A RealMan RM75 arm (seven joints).
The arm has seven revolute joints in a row. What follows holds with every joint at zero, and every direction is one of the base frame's.
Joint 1 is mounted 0.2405 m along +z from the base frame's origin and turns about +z.
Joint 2 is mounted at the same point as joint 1 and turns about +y.
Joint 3 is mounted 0.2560 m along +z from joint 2 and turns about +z.
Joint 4 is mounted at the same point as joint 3 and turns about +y.
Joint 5 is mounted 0.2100 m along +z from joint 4 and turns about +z.
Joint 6 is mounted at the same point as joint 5 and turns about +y.
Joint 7 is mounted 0.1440 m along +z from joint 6 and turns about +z.
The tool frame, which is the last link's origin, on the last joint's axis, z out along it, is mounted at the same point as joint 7; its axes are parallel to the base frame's.
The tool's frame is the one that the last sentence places.
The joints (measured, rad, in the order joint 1, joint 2, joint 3, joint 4, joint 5, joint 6, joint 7), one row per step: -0.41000, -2.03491, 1.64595, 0.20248, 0.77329, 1.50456, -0.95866; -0.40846, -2.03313, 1.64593, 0.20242, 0.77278, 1.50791, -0.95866; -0.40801, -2.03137, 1.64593, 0.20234, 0.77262, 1.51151, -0.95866; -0.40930, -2.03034, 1.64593, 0.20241, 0.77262, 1.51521, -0.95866; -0.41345, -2.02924, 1.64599, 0.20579, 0.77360, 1.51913, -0.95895; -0.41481, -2.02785, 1.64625, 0.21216, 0.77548, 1.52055, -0.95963; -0.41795, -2.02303, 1.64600, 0.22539, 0.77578, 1.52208, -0.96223; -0.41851, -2.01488, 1.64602, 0.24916, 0.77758, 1.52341, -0.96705; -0.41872, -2.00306, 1.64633, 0.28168, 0.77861, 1.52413, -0.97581; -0.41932, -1.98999, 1.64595, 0.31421, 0.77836, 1.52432, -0.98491; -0.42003, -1.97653, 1.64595, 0.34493, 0.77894, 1.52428, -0.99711; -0.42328, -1.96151, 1.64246, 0.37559, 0.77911, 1.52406, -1.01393; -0.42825, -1.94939, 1.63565, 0.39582, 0.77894, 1.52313, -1.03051; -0.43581, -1.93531, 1.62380, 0.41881, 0.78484, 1.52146, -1.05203; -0.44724, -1.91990, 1.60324, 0.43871, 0.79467, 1.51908, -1.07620; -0.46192, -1.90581, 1.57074, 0.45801, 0.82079, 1.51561, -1.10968
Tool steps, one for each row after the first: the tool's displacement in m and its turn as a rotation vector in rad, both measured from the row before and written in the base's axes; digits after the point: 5 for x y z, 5 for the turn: -0.00054, -0.00040, 0.00087, 0.00061, -0.00112, -0.00036; -0.00022, -0.00017, 0.00085, 0.00029, -0.00112, -0.00177; 0.00048, 0.00021, 0.00059, -0.00007, -0.00182, -0.00378; 0.00189, 0.00126, 0.00070, 0.00021, -0.00231, -0.01003; 0.00139, 0.00095, 0.00069, 0.00073, -0.00053, -0.00852; 0.00239, 0.00284, 0.00247, 0.00490, -0.00100, -0.01439; 0.00295, 0.00349, 0.00401, 0.00728, -0.00030, -0.02059; 0.00377, 0.00469, 0.00577, 0.00941, -0.00039, -0.02519; 0.00370, 0.00494, 0.00641, 0.01081, 0.00022, -0.02440; 0.00338, 0.00446, 0.00630, 0.00699, 0.00087, -0.02149; 0.00386, 0.00551, 0.00739, 0.00721, -0.00059, -0.01971; 0.00287, 0.00509, 0.00636, 0.00580, -0.00161, -0.01032; 0.00359, 0.00615, 0.00739, 0.00465, 0.00084, -0.01249; 0.00367, 0.00766, 0.00878, 0.00775, 0.00191, -0.00980; 0.00408, 0.00833, 0.00871, 0.00189, 0.00597, -0.00716
